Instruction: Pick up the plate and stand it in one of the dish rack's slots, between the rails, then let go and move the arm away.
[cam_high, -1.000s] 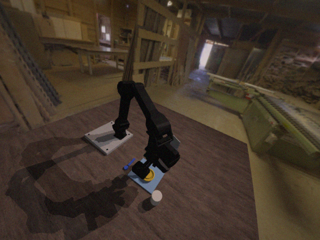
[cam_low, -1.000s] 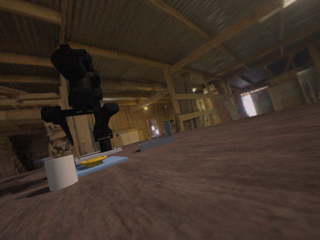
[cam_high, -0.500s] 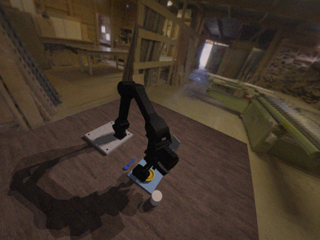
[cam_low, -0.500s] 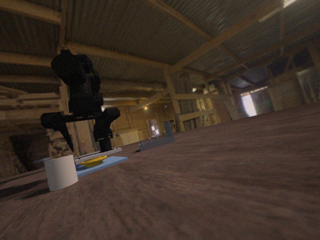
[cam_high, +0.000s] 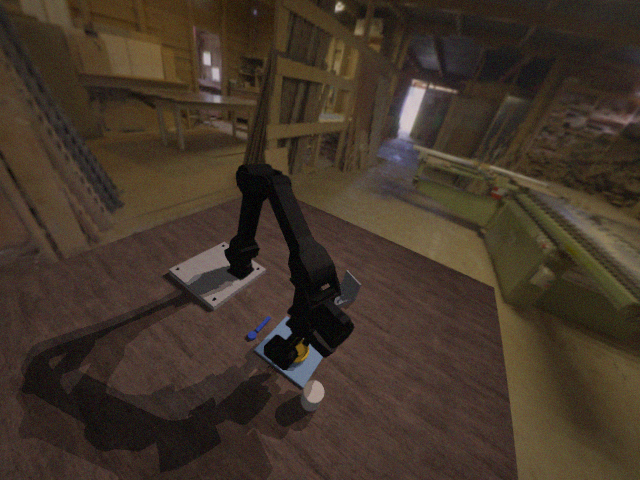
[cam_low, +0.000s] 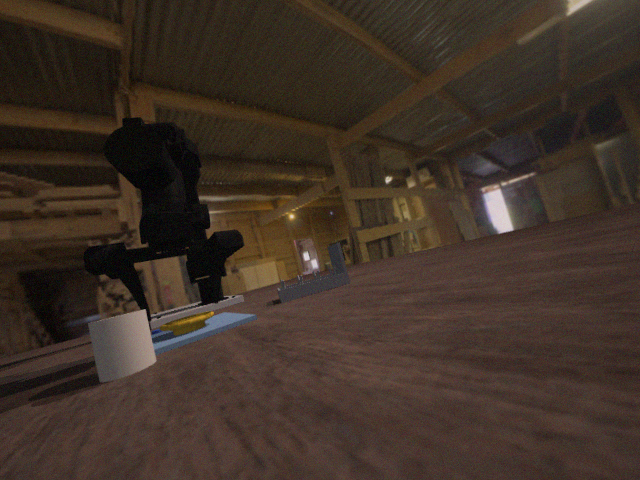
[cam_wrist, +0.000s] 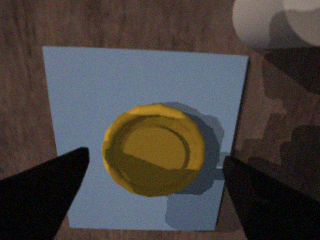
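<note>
Right now the yellow plate is 2 cm below my gripper tip. Round my gripper tip: grey dish rack: 1 cm ahead, 22 cm to the left, 1 cm below; small blue spoon: 12 cm behind, 3 cm below; white cup: 8 cm ahead, 7 cm to the right, 1 cm below.
</note>
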